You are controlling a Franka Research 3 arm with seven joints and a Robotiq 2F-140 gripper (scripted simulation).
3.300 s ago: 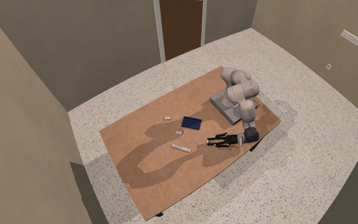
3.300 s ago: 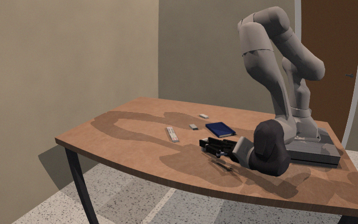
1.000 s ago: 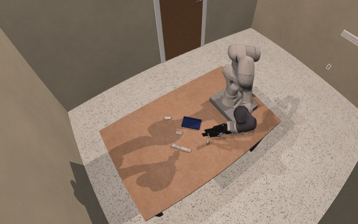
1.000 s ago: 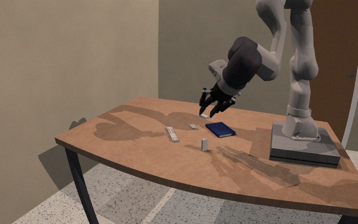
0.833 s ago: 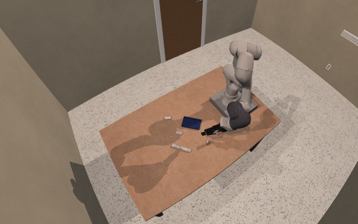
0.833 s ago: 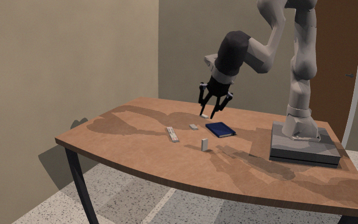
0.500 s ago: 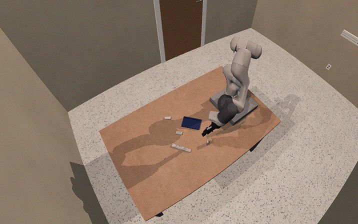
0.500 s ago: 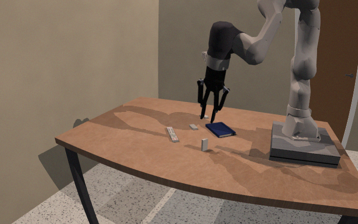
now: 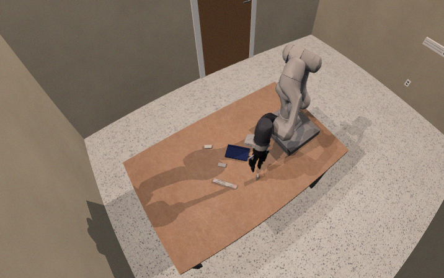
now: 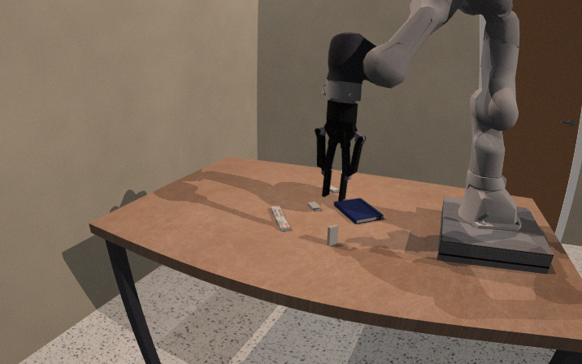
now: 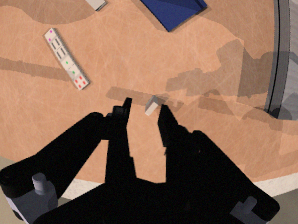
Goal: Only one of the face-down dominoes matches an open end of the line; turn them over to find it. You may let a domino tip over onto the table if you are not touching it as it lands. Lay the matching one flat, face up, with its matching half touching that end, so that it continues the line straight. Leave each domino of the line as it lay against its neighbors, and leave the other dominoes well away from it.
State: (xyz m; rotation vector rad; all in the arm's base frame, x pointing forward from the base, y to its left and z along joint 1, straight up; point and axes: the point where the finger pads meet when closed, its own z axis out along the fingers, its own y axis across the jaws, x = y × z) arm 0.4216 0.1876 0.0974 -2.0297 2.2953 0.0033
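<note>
Right now my hand is 130 mm above the domino, 20 mm to the right of it and 10 mm past it. Round my hand: dark blue book (220 mm to the right, 150 mm below, 10 mm behind).
</note>
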